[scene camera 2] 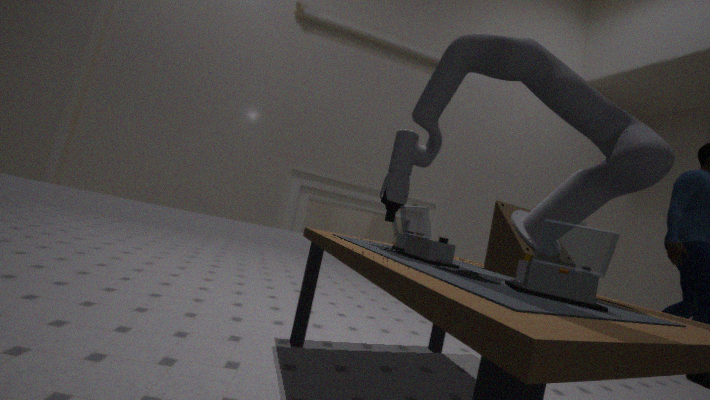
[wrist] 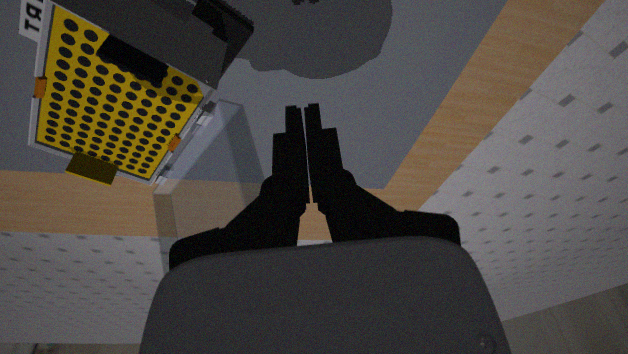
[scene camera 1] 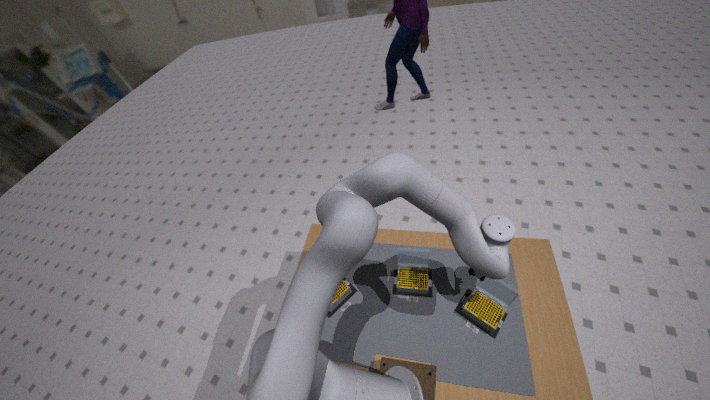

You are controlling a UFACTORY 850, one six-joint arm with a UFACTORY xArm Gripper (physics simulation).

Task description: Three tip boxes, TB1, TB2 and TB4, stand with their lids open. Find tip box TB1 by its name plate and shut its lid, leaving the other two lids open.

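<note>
Tip box TB1 (scene camera 1: 482, 310) (wrist: 120, 105), with a yellow tip rack, stands at the right of the mat. Its clear lid (scene camera 1: 501, 291) (wrist: 215, 140) is open. Its name plate (wrist: 33, 19) is cut by the wrist view's edge. The middle tip box (scene camera 1: 413, 281) has its clear lid (scene camera 1: 413, 256) up. The left tip box (scene camera 1: 342, 296) is partly hidden by the arm, its lid too. My gripper (scene camera 1: 477, 274) (scene camera 2: 389, 219) (wrist: 304, 126) is shut and empty, above the mat on the hinge side of TB1, its tips apart from the lid.
The boxes stand on a grey mat (scene camera 1: 430, 340) on a wooden table (scene camera 1: 545, 310) (scene camera 2: 440, 295). A nearer box (scene camera 2: 560, 281) and a farther box (scene camera 2: 425, 248) show in scene camera 2. The arm's base is at a wooden board (scene camera 1: 429, 380). Two people stand beyond the table.
</note>
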